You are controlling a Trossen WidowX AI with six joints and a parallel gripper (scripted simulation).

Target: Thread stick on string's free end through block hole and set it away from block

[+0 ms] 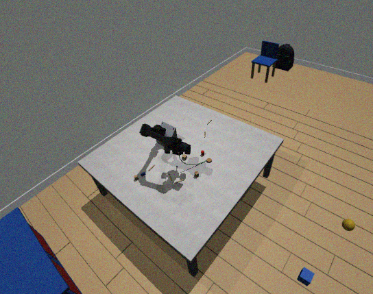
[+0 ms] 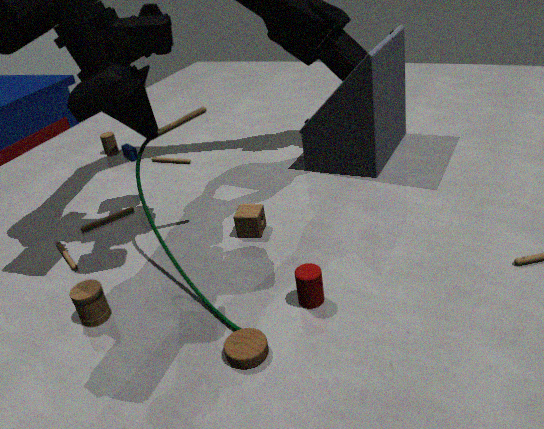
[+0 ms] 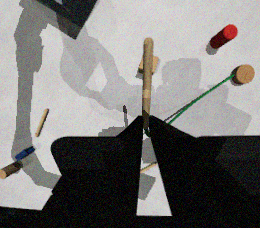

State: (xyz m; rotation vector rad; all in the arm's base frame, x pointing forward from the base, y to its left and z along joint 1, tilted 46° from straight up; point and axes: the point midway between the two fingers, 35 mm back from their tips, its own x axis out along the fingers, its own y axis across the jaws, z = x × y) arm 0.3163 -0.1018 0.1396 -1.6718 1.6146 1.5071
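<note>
Now: the wooden block 12 cm below my gripper tip, 9 cm to the left of it and 3 cm behind it. From my gripper tip the other things lie so: red cylinder 20 cm to the left, 12 cm below, 8 cm ahead; then blue piece 23 cm to the right, 20 cm behind, 13 cm below; then round wooden button 17 cm to the left, 16 cm ahead, 13 cm below.
</note>
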